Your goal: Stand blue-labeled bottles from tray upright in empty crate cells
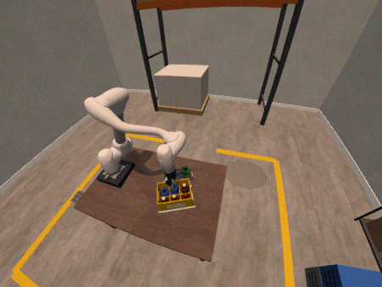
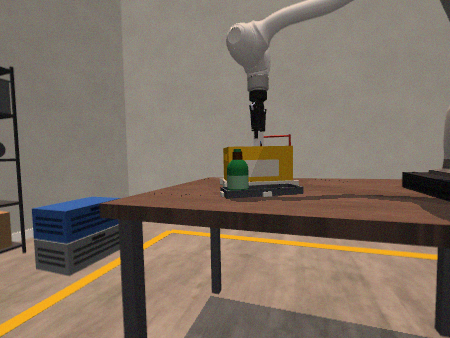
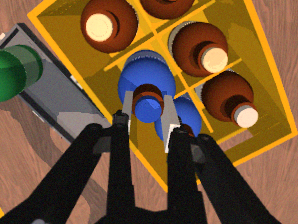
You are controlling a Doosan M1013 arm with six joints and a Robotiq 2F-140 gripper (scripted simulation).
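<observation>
Now: hand 2 cm short of the yellow crate, 4 cm to the left of it and 12 cm above it. The rest, counted from my hand: green-labeled bottle 2 cm ahead, 22 cm to the left, 12 cm below; then tray 5 cm behind, 17 cm to the left, 20 cm below.
</observation>
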